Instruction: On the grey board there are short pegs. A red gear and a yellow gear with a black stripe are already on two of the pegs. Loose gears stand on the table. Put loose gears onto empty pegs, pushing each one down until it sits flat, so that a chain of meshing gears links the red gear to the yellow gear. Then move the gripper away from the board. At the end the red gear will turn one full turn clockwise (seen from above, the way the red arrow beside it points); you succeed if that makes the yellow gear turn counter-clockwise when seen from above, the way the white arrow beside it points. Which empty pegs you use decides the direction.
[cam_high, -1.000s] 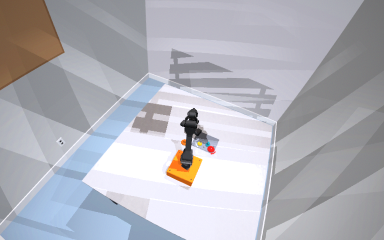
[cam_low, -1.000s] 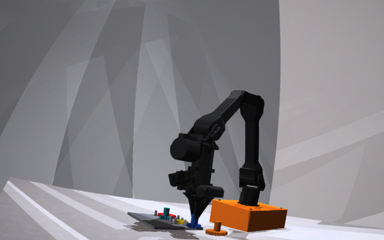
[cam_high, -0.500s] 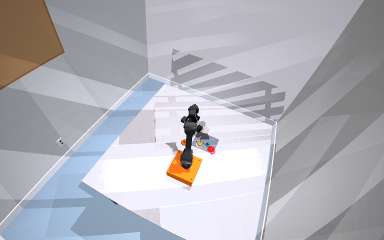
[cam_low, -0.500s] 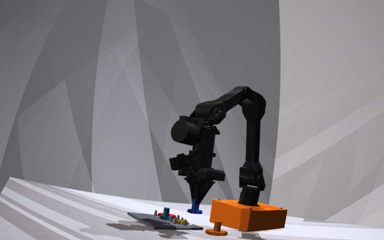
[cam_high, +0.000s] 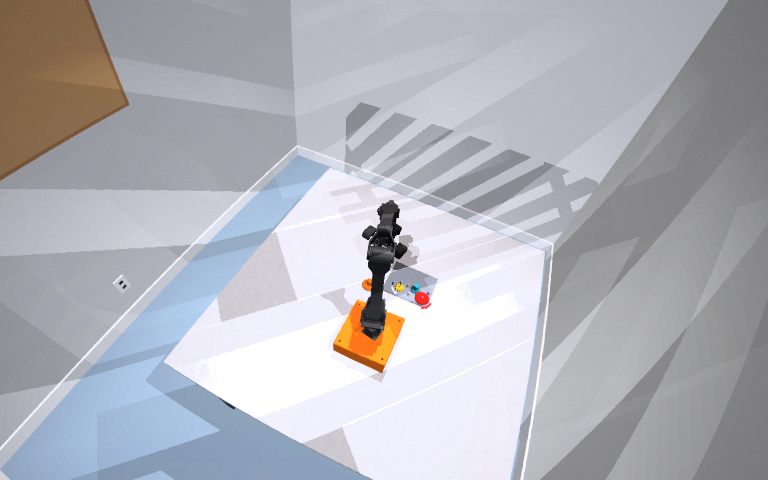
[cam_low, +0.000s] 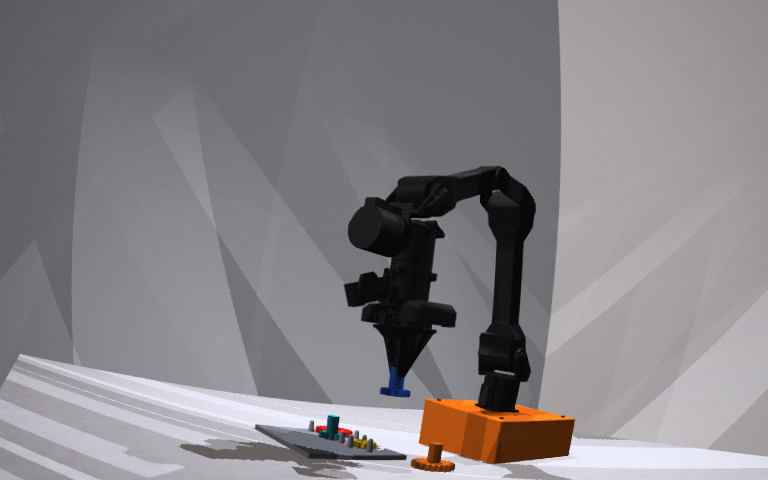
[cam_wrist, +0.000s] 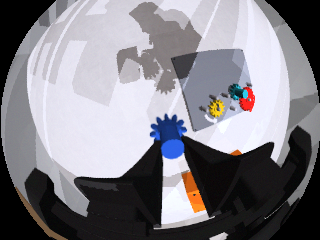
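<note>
Now: the teal gear 18 cm to the right of my gripper tip, 11 cm below it and 2 cm ahead of it. The rest, counted from my gripper tip: yellow gear (12 cm to the right, 12 cm below, 1 cm behind); blue gear (1 cm below); orange gear (12 cm below, 8 cm behind, 1 cm to the right).
</note>
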